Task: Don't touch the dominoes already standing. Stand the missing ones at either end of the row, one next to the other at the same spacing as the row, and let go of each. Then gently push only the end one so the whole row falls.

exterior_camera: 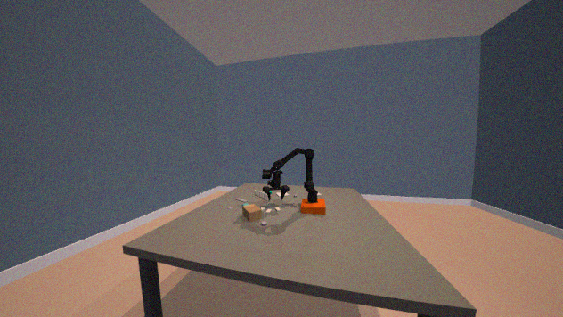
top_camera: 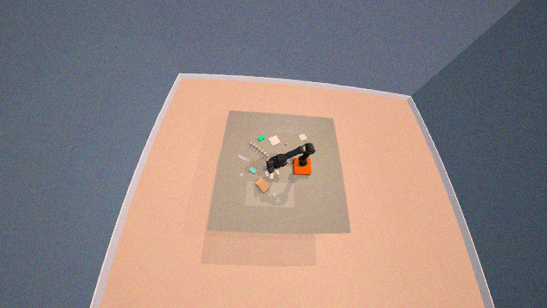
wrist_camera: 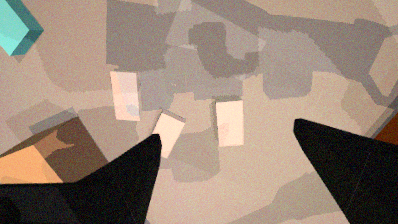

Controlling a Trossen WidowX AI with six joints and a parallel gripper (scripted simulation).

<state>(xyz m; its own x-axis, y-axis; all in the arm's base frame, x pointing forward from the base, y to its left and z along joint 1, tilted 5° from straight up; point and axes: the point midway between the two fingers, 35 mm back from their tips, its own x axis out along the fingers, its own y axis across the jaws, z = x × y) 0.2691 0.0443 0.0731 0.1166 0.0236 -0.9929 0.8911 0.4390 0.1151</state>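
Now: the white flat block 2 cm behind my gripper tip, 34 cm to the right of it and 6 cm below it. Also, from my gripper tip: tan box 14 cm ahead, 14 cm to the left, 4 cm below; then teal block 23 cm ahead, 1 cm to the right, 6 cm below; then pale flat bar 32 cm ahead, 15 cm to the right, 6 cm below.
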